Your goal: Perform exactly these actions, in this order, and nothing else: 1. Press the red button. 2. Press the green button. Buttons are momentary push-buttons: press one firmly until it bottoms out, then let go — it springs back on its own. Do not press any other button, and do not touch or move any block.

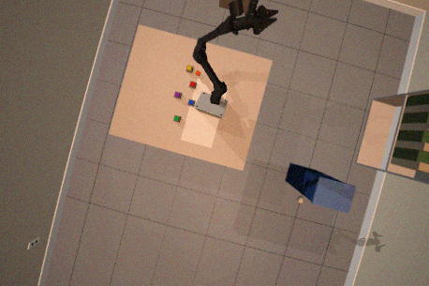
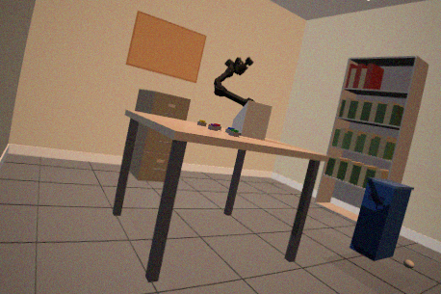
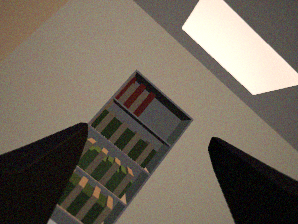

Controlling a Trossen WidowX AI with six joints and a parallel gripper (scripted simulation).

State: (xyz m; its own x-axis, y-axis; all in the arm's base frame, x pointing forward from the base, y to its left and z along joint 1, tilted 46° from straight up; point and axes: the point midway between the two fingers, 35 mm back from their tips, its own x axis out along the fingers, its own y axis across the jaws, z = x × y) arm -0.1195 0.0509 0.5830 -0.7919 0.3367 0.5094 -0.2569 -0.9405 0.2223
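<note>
Now: gripper tip 54 cm above the red button, 42 cm short of it and 27 cm to the right of it. Also, from my gripper tip: blue button (54 cm below, 41 cm to the left, 41 cm ahead); small orange block (57 cm below, 40 cm ahead, 17 cm to the left); yellow button (54 cm below, 47 cm ahead, 15 cm to the left).
</note>
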